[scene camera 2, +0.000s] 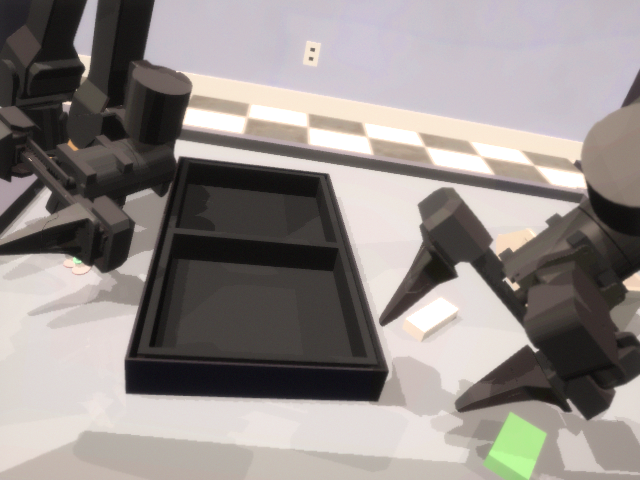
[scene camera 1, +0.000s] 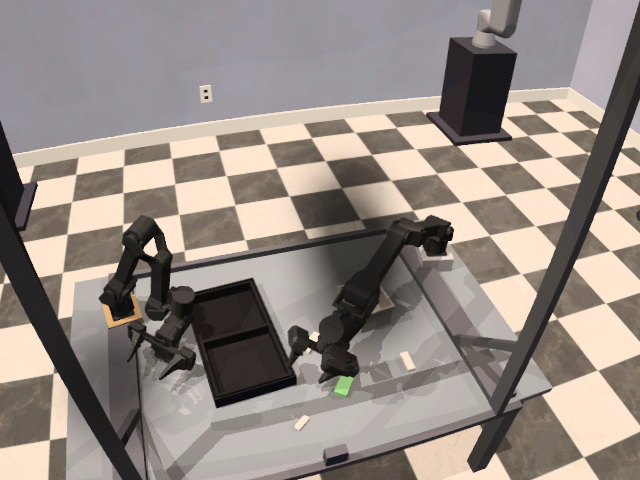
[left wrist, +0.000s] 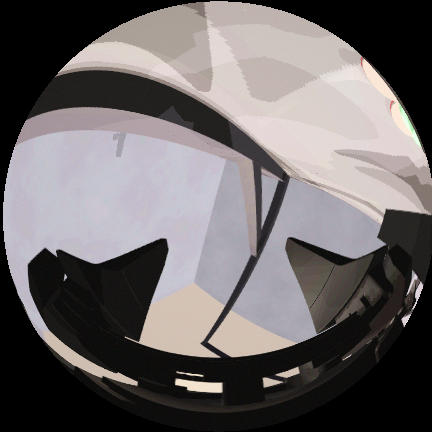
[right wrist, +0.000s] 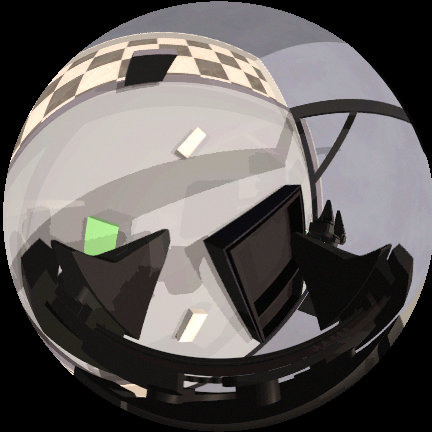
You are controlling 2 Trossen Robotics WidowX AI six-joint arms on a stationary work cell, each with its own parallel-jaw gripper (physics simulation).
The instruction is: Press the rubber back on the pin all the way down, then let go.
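Seen in the pictures: left gripper, fingertip midpoint: [scene camera 1: 143, 370] [left wrist: 228, 244] [right wrist: 333, 205]; right gripper, fingertip midpoint: [scene camera 2: 419, 365] [scene camera 1: 303, 375] [right wrist: 233, 237]; left arm's base, link origin: [scene camera 1: 121, 310]; right arm's base, link origin: [scene camera 1: 434, 249].
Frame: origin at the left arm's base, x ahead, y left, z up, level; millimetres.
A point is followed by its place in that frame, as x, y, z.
The pin, pale pink rounded discs [scene camera 2: 81, 270] {88, -244, -23} [left wrist: 378, 81], lies on the table below my left gripper in scene camera 2 and is cut by the right edge in the left wrist view. A small green piece [scene camera 2: 77, 260] {84, -237, -16} [left wrist: 411, 127], apparently the rubber back, shows at the discs; how far down it sits cannot be told. In scene camera 1 I cannot make out the pin. My left gripper [scene camera 1: 146, 367] {8, -284, 63} [left wrist: 228, 244] {8, -284, 63} [right wrist: 333, 205] {8, -284, 63} is open and empty above the table, left of the tray. My right gripper [scene camera 1: 306, 373] {356, -453, 49} [scene camera 2: 419, 367] {356, -453, 49} [right wrist: 233, 237] {356, -453, 49} is open and empty, right of the tray.
A black two-compartment tray [scene camera 1: 235, 339] {263, -233, -7} [scene camera 2: 253, 239] {261, -231, 13} stands between the grippers. A green block [scene camera 1: 343, 386] {448, -492, -10} [scene camera 2: 516, 441] {451, -485, -10} [right wrist: 100, 236] {440, -497, -10} lies by my right gripper. White blocks [scene camera 1: 407, 361] [scene camera 2: 431, 316] [right wrist: 192, 142] lie around it. A pale open box [scene camera 1: 381, 307] {675, -310, -7} stands under the right arm.
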